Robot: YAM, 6 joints.
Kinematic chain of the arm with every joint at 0, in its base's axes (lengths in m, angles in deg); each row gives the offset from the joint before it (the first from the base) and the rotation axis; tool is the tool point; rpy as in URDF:
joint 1: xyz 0 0 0.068 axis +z
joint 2: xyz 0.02 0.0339 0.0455 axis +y
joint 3: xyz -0.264 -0.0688 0 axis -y
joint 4: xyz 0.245 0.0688 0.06 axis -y
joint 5: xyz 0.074 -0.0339 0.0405 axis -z
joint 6: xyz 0.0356 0 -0.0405 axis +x
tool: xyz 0 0 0 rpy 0 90 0
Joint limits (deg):
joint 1: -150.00..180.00
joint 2: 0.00..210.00
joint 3: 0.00..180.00
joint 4: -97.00..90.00
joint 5: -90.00..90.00
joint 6: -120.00..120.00
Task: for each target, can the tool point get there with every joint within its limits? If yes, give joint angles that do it. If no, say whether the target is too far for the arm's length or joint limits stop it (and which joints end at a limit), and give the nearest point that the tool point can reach.
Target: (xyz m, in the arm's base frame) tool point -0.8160 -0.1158 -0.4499
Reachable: no: too far | nearest point -0.5355 -0.0102 -0.2366 | short by 0.368 m
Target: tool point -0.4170 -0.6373 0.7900
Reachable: no: too far | nearest point -0.2641 -0.4036 0.5353 | short by 0.378 m
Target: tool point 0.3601 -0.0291 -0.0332
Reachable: yes | joints -8.21 138.09 58.21 14.31 -39.52 46.33
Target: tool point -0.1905 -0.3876 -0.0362
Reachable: yes | joints -120.75 150.21 76.63 24.58 -75.06 -21.40
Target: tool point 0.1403 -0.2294 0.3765
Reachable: yes | joints -56.11 66.75 63.36 -10.01 18.77 -80.70
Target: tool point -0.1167 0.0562 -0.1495
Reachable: yes | joints 152.00 176.78 61.76 -48.80 -8.29 -33.08
